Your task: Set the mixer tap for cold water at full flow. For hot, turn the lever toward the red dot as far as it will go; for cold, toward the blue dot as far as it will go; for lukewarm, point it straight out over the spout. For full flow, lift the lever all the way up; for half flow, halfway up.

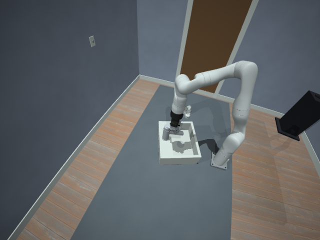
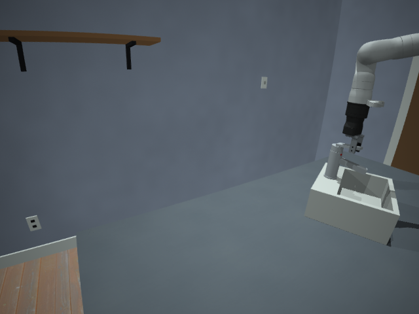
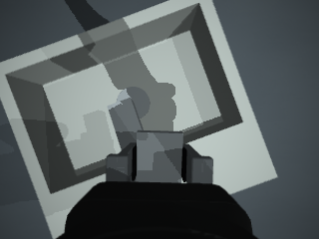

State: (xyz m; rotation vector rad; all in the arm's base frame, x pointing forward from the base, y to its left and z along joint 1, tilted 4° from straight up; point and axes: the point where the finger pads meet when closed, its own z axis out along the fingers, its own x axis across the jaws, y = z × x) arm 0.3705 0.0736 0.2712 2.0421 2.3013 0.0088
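Right now the flat lever is 2 cm ahead of my hand. From my hand the other things lie so: white basin (4 cm behind, 5 cm to the right, 24 cm below); grey mixer tap (5 cm ahead, 5 cm below).
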